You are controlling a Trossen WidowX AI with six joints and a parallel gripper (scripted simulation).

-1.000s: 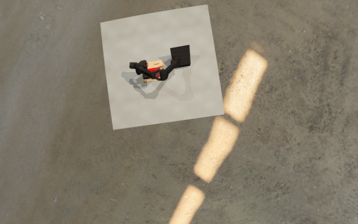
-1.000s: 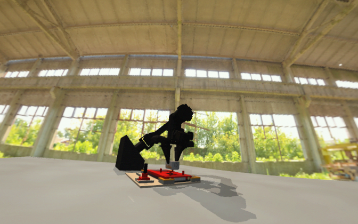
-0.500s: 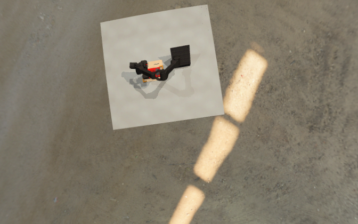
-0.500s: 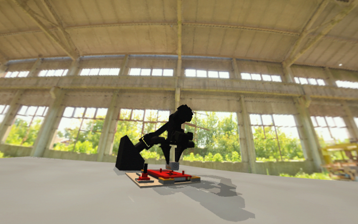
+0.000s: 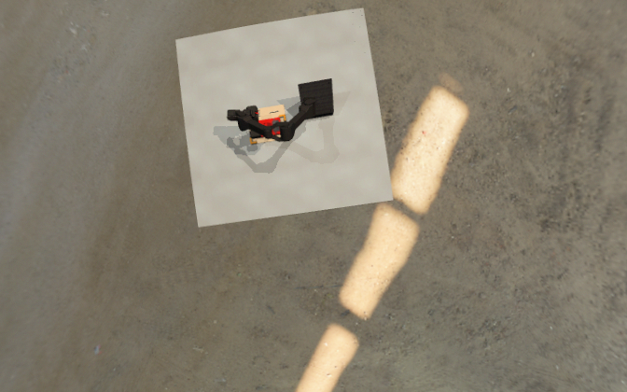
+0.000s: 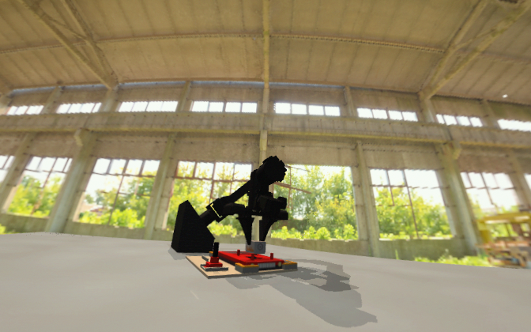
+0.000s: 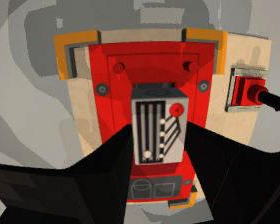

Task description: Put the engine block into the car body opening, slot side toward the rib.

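The black peg is 11 cm to the right of my gripper tip, 2 cm below it and 2 cm ahead of it. From my gripper tip the other things lie so: engine block (1 cm below).
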